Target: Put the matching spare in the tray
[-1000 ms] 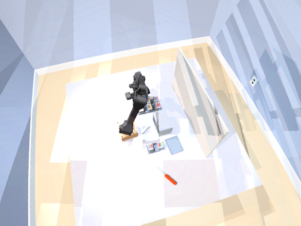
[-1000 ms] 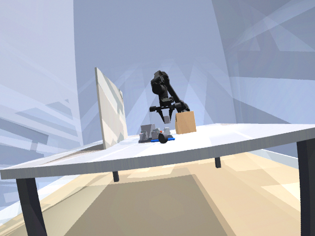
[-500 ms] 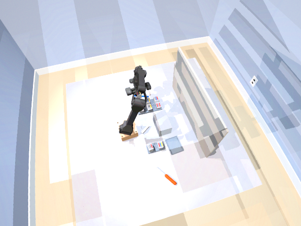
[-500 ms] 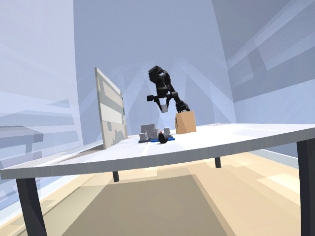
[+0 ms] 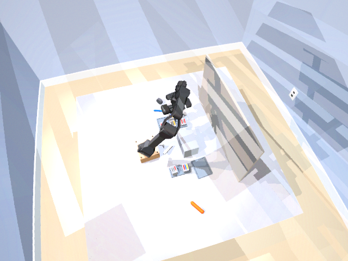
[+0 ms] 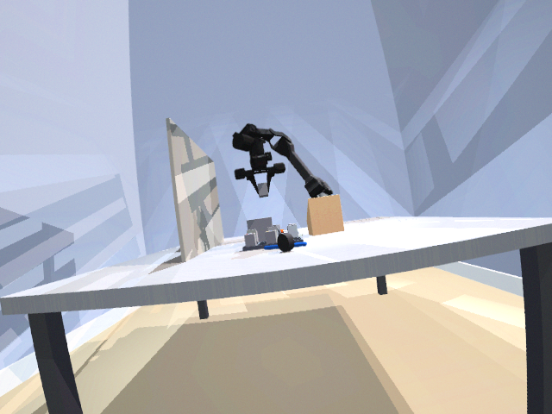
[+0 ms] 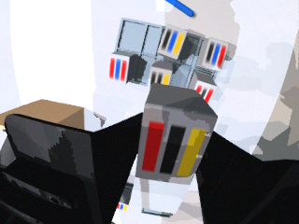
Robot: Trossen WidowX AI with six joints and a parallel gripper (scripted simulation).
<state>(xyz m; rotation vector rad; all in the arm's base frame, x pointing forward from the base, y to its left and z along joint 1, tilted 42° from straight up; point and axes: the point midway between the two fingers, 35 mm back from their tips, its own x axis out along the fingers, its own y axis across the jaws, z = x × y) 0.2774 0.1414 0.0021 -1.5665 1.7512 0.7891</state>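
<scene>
Right now the tray is 350 mm to the right of my gripper tip, 180 mm below it and 30 mm ahead of it. Round my gripper tip: blue pen 180 mm below, 170 mm to the left, 20 mm behind; then grey spare block 20 mm above; then mounted unit 150 mm to the right, 140 mm below, 10 mm ahead.
</scene>
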